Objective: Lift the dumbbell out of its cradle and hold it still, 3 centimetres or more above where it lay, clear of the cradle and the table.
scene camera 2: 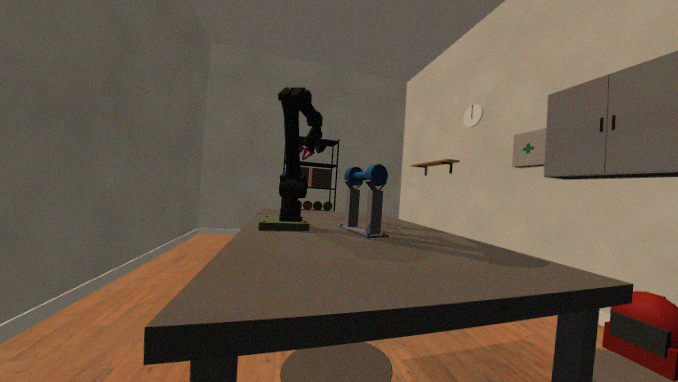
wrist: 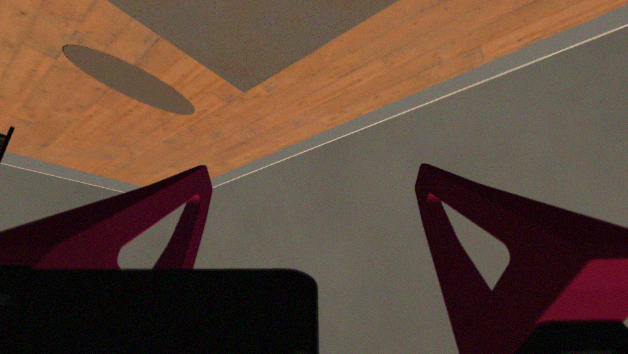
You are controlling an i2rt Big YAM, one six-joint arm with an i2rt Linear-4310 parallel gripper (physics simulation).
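Seen in the pictures: gripper, fingertip midpoint: (wrist: 313, 176); arm's base, origin of the base link: (scene camera 2: 290, 219).
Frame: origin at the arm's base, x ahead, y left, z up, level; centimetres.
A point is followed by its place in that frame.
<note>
The blue dumbbell (scene camera 2: 359, 176) @[x 26.5, y -8.8, z 19.8 cm] lies level across the tops of the two grey posts of its cradle (scene camera 2: 374, 210) @[x 29.5, y -18.8, z 6.9 cm], which stands on the table (scene camera 2: 345, 285) @[x 6.4, y -57.2, z -2.9 cm] in the scene view. My gripper (scene camera 2: 303, 152) @[x 5.2, y 38.3, z 31.3 cm] (wrist: 313, 176) @[x 5.2, y 38.3, z 31.3 cm] is open, with its two magenta fingers wide apart and wall showing between them in the wrist view. In the scene view it hangs to the left of the dumbbell and a little higher, apart from it, and is partly hidden behind the arm. The dumbbell and the cradle do not show in the wrist view.
The arm's green base plate (scene camera 2: 284, 226) @[x -2.5, y -9.9, z -1.2 cm] sits on the table left of the cradle. A shelf rack (scene camera 2: 335, 175) stands behind the table. Wall cabinets (scene camera 2: 575, 132) and a small wall shelf (scene camera 2: 435, 163) are at the right. A red object (scene camera 2: 645, 305) stands beyond the table's right corner.
</note>
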